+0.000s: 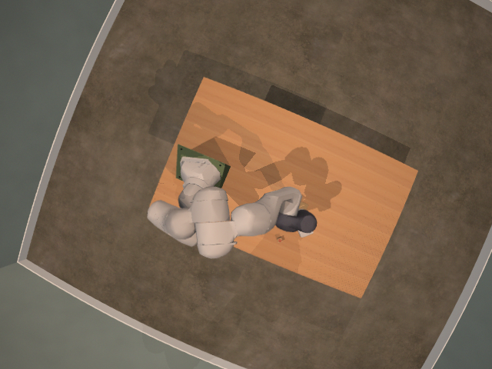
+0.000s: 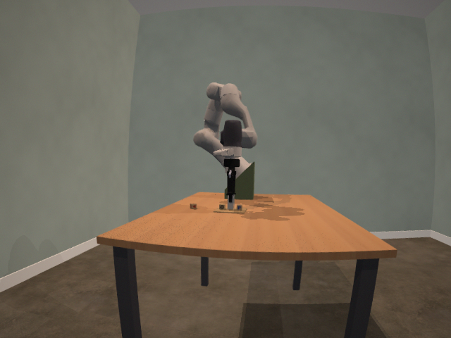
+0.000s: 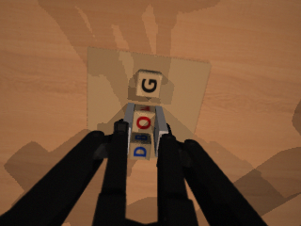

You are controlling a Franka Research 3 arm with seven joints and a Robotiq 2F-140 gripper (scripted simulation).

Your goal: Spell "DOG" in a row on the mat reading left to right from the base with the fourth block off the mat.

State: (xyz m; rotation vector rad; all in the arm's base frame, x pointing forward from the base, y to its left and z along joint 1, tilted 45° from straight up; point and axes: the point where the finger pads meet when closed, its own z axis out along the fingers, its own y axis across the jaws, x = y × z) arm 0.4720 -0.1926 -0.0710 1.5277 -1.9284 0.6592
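The mat lies 4 cm below my hand. From my hand the other things lie so: G block (1 cm behind, 4 cm to the right, 2 cm below).
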